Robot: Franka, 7 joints.
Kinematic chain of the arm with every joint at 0, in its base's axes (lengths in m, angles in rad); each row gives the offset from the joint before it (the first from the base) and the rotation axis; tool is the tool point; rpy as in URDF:
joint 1: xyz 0 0 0.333 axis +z
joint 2: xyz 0 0 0 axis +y
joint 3: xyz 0 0 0.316 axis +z
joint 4: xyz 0.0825 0 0 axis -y
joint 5: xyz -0.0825 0 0.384 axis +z
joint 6: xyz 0 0 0 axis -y
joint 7: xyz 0.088 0 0 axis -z
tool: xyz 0 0 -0.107 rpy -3.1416 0 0
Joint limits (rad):
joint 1: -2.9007..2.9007
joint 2: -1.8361..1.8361
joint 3: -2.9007..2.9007
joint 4: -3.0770..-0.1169
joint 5: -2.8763..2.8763
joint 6: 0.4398..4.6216
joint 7: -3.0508..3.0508
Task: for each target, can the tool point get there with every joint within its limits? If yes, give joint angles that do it. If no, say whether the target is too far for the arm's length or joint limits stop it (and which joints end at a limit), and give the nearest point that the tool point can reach.
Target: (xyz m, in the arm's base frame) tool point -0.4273 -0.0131 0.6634
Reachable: yes | joints -2.1267 -0.5188 -1.0247 -2.1201 1.6362 1.2147 2.1182
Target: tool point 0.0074 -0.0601 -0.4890
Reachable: no: joint limits stop it (at a limit: joint 2) | nearest point 0.0138 -0.1125 -0.3328 | short by 0.165 m
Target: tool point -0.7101 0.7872 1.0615
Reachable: no: too far | nearest point -0.4736 0.5250 0.8189 | short by 0.428 m
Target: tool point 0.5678 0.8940 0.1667
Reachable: no: too far | nearest point 0.4544 0.7154 0.1999 | short by 0.214 m
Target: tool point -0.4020 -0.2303 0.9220
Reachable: yes | joints -0.6670 -0.0559 -1.6471 -1.2624 0.9428 3.7216 1.9296
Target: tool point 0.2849 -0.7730 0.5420
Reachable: yes | joints -0.8527 1.1170 -1.1474 -0.6482 -1.3983 2.5674 1.5035
